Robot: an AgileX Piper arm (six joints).
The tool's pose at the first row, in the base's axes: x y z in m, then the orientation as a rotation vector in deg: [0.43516, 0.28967, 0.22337, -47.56, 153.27, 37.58]
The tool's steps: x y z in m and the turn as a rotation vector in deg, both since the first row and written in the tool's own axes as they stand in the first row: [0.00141, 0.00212, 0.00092, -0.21, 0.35, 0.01]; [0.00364, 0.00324, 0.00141, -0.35, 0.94, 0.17]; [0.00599, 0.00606, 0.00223, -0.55, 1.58, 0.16]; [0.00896, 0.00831, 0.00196, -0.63, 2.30, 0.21]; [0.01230, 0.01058, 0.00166, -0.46, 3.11, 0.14]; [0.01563, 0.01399, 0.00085, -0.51, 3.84, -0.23]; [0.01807, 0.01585, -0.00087, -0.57, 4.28, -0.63]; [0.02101, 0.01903, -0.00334, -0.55, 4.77, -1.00]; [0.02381, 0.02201, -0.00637, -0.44, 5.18, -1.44]
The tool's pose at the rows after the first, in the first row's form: [0.43289, 0.29102, 0.22277, -47.79, 153.56, 37.79]; [0.43050, 0.29104, 0.22190, -47.94, 154.17, 37.88]; [0.42706, 0.29242, 0.22128, -48.36, 154.71, 38.00]; [0.42332, 0.29255, 0.22117, -48.71, 155.37, 37.94]; [0.41928, 0.29250, 0.22096, -49.20, 156.07, 37.48]; [0.41452, 0.29305, 0.22158, -50.10, 156.49, 37.28]; [0.41127, 0.29243, 0.22279, -50.89, 156.63, 37.15]; [0.40677, 0.29217, 0.22491, -51.64, 156.83, 36.91]; [0.40243, 0.29156, 0.22750, -52.41, 156.93, 36.54]
